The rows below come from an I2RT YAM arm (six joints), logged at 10 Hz.
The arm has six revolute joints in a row. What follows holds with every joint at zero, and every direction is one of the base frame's.
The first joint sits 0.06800 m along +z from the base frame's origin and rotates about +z.
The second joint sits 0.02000 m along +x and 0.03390 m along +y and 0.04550 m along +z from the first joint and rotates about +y.
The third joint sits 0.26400 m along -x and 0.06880 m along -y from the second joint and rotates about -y.
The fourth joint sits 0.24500 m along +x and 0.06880 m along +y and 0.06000 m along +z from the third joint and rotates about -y.
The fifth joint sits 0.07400 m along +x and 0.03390 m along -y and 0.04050 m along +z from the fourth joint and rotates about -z.
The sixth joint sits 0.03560 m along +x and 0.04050 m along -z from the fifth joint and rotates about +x.
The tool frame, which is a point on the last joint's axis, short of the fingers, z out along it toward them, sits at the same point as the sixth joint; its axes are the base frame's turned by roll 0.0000, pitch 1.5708 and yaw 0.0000 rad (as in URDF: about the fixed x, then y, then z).
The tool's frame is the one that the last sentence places.
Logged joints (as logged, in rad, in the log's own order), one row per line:
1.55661, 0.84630, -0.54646, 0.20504, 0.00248, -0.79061
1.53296, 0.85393, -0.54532, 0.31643, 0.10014, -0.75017
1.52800, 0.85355, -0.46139, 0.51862, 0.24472, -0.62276
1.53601, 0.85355, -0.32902, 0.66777, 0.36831, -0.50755
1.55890, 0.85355, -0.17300, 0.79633, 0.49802, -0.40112
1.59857, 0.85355, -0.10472, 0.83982, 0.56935, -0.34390
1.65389, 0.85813, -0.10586, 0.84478, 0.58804, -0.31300
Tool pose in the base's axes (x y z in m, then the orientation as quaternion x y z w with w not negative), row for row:
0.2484, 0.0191, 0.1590, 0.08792, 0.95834, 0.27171, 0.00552
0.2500, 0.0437, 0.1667, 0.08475, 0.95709, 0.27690, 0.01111
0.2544, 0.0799, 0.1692, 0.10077, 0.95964, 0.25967, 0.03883
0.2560, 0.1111, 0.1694, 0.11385, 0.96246, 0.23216, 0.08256
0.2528, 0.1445, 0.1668, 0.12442, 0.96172, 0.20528, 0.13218
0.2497, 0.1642, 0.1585, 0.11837, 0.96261, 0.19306, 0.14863
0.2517, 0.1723, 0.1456, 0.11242, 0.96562, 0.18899, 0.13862
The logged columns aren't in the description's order. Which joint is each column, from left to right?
Columns, left to right: joint 2, joint 3, joint 5, joint 6, joint 1, joint 4.
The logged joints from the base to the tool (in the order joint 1, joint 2, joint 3, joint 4, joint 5, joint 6), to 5 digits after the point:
0.00248, 1.55661, 0.84630, -0.79061, -0.54646, 0.20504
0.10014, 1.53296, 0.85393, -0.75017, -0.54532, 0.31643
0.24472, 1.52800, 0.85355, -0.62276, -0.46139, 0.51862
0.36831, 1.53601, 0.85355, -0.50755, -0.32902, 0.66777
0.49802, 1.55890, 0.85355, -0.40112, -0.17300, 0.79633
0.56935, 1.59857, 0.85355, -0.34390, -0.10472, 0.83982
0.58804, 1.65389, 0.85813, -0.31300, -0.10586, 0.84478

